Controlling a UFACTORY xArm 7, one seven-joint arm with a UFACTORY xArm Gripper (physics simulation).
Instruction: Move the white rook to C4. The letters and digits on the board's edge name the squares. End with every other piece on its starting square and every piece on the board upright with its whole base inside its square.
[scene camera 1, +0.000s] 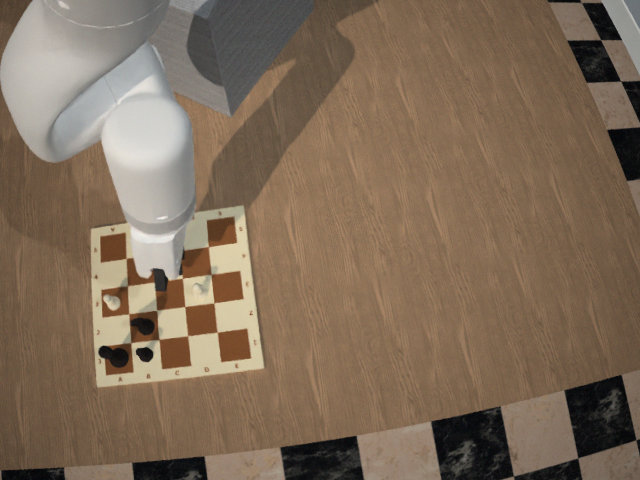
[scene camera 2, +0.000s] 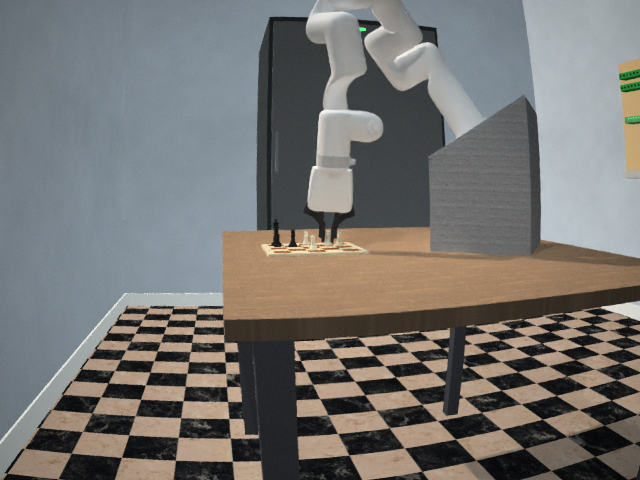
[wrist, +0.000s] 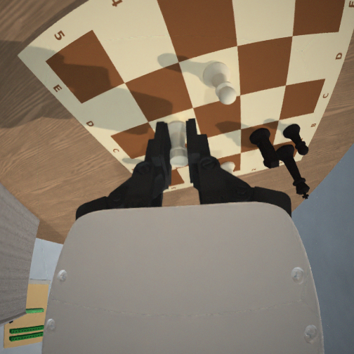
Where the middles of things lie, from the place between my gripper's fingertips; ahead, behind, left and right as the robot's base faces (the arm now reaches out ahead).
My gripper is now 3 cm short of the chessboard (scene camera 1: 220, 334), 2 cm to the left of it and 2 cm above it.
